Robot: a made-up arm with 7 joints. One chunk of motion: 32 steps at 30 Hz.
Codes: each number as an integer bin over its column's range. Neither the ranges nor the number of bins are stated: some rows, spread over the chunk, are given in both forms.
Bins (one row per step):
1: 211 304 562 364 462 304 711
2: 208 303 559 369 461 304 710
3: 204 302 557 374 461 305 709
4: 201 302 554 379 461 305 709
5: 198 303 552 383 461 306 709
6: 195 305 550 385 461 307 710
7: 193 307 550 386 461 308 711
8: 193 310 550 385 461 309 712
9: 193 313 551 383 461 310 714
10: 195 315 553 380 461 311 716
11: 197 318 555 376 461 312 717
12: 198 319 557 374 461 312 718
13: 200 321 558 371 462 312 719
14: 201 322 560 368 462 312 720
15: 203 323 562 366 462 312 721
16: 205 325 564 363 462 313 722
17: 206 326 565 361 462 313 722
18: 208 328 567 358 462 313 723
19: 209 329 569 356 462 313 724
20: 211 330 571 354 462 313 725
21: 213 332 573 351 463 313 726
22: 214 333 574 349 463 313 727
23: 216 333 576 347 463 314 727
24: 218 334 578 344 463 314 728
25: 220 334 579 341 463 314 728
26: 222 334 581 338 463 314 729
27: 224 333 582 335 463 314 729
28: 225 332 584 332 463 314 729
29: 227 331 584 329 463 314 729
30: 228 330 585 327 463 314 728
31: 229 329 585 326 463 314 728
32: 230 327 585 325 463 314 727
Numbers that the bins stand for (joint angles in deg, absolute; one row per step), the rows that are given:
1: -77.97 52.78 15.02 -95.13 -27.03 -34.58 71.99
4: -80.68 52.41 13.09 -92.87 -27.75 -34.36 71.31
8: -82.84 53.88 12.13 -91.97 -27.75 -33.50 72.33
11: -81.76 55.34 13.33 -93.33 -27.75 -32.86 74.03
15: -80.14 56.26 15.02 -94.83 -27.03 -32.86 75.39
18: -78.78 57.17 16.22 -96.04 -27.03 -32.64 76.07
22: -77.16 58.09 17.90 -97.39 -26.31 -32.64 77.43
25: -75.54 58.27 19.10 -98.60 -26.31 -32.43 77.77
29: -73.65 57.72 20.30 -100.41 -26.31 -32.43 78.11
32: -72.84 56.99 20.54 -101.01 -26.31 -32.43 77.43
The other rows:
2: -78.78 52.60 14.30 -94.38 -27.75 -34.58 71.65
3: -79.86 52.41 13.81 -93.63 -27.75 -34.36 71.31
5: -81.49 52.60 12.61 -92.27 -27.75 -34.15 71.31
6: -82.30 52.96 12.13 -91.97 -27.75 -33.93 71.65
7: -82.84 53.33 12.13 -91.82 -27.75 -33.72 71.99
9: -82.84 54.43 12.37 -92.27 -27.75 -33.29 73.01
10: -82.30 54.79 12.85 -92.72 -27.75 -33.07 73.69
12: -81.49 55.52 13.81 -93.63 -27.75 -32.86 74.37
13: -80.95 55.89 14.06 -94.08 -27.03 -32.86 74.71
14: -80.68 56.07 14.54 -94.53 -27.03 -32.86 75.05
16: -79.59 56.62 15.50 -95.28 -27.03 -32.64 75.73
17: -79.32 56.81 15.74 -95.59 -27.03 -32.64 75.73
19: -78.51 57.35 16.70 -96.34 -27.03 -32.64 76.41
20: -77.97 57.54 17.18 -96.64 -27.03 -32.64 76.75
21: -77.43 57.90 17.66 -97.09 -26.31 -32.64 77.09
23: -76.62 58.09 18.38 -97.70 -26.31 -32.43 77.43
24: -76.08 58.27 18.86 -98.15 -26.31 -32.43 77.77
26: -75.00 58.27 19.58 -99.05 -26.31 -32.43 78.11
27: -74.46 58.09 19.82 -99.51 -26.31 -32.43 78.11
28: -74.19 57.90 20.30 -99.96 -26.31 -32.43 78.11
30: -73.38 57.54 20.54 -100.71 -26.31 -32.43 77.77
31: -73.11 57.35 20.54 -100.86 -26.31 -32.43 77.77

